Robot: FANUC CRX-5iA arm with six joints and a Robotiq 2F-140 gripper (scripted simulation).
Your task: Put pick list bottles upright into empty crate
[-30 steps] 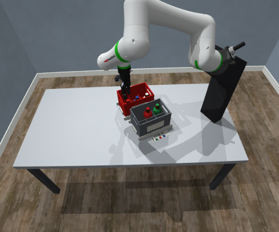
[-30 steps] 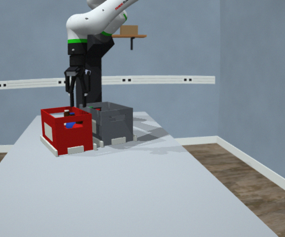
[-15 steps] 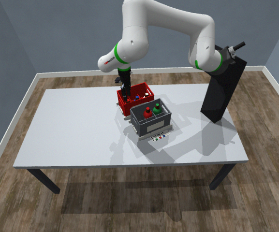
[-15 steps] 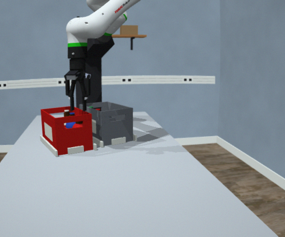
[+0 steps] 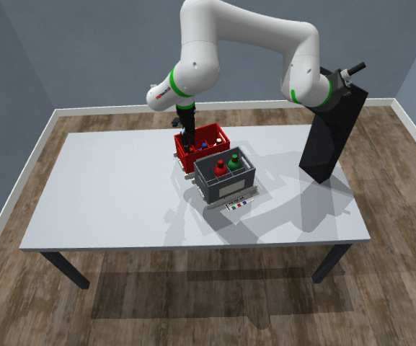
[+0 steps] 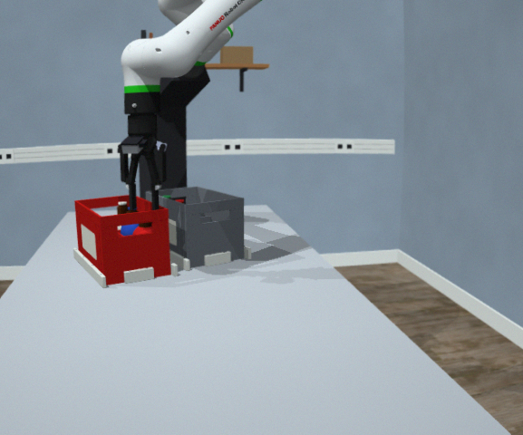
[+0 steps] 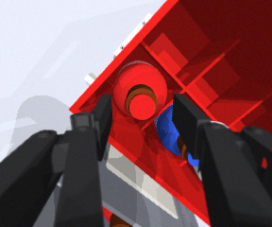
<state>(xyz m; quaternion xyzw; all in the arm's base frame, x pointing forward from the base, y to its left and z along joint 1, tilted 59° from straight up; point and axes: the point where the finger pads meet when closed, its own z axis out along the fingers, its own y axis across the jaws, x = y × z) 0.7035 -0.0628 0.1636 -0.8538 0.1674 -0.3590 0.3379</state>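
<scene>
The blue-label bottle is 60 mm behind my hand, 60 mm to the right of it and 110 mm below it. From my hand the other things lie so: white-capped bottle: 130 mm behind, 120 mm to the right, 110 mm below; then red crate: 40 mm behind, 90 mm to the right, 120 mm below; then red bottle: 190 mm behind, 40 mm to the left, 110 mm below.
</scene>
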